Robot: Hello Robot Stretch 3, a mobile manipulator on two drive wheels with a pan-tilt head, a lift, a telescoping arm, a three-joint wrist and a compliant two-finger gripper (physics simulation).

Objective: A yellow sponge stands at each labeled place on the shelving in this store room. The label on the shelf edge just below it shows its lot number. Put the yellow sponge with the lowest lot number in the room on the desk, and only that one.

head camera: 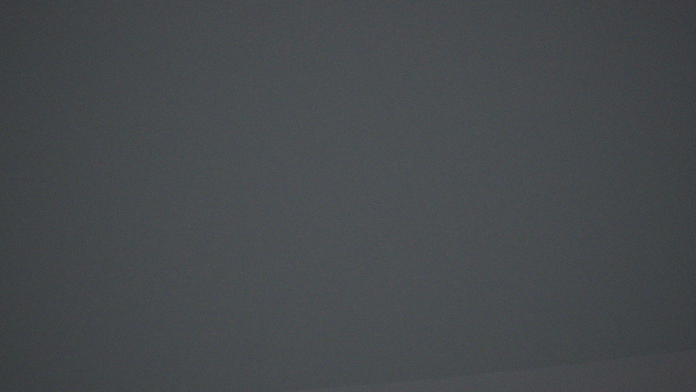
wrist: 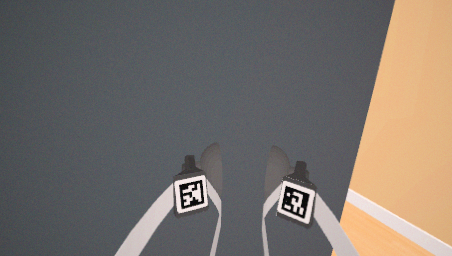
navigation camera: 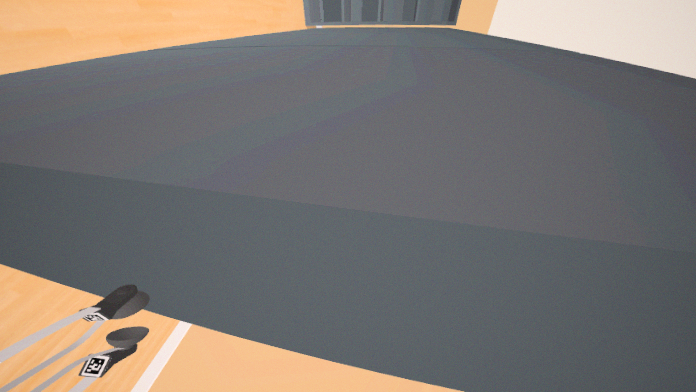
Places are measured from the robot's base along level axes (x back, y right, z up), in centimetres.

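Where they show: gripper, between the fingertips: (navigation camera: 142, 310).
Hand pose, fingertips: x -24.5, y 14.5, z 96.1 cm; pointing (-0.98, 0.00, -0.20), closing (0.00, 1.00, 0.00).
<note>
After its pixels a point has its place.
My gripper (navigation camera: 131, 321) (wrist: 244, 163) {x -24.5, y 14.5, z 96.1 cm} is open, with a gap between its two dark cups. In the wrist view it is in front of a large, plain dark grey surface (wrist: 150, 75). In the navigation view it is at the lower left, by the near edge of this dark grey surface (navigation camera: 350, 280) {x -20.6, y 3.0, z 123.4 cm}. A dark grey surface (head camera: 345, 175) {x -18.9, y 0.8, z 128.6 cm} also fills most of the head view, with a slightly different grey strip along the lower right. No yellow sponge, lot label or desk can be made out in these views.
A dark grey structure with upright bands (navigation camera: 382, 11) {x -281.4, y -232.7, z 99.7 cm} stands at the top of the navigation view. Wooden floor (navigation camera: 125, 22) {x -79.4, y -68.1, z 0.1 cm} is at upper left, a pale wall (navigation camera: 600, 30) {x -146.1, y -112.7, z 243.7 cm} at upper right. An orange-tan wall (navigation camera: 280, 367) {x -110.9, y 108.2, z 79.0 cm} (wrist: 415, 110) with white skirting (navigation camera: 162, 355) {x -101.5, y 113.8, z 4.3 cm} (wrist: 395, 220) is near the gripper.
</note>
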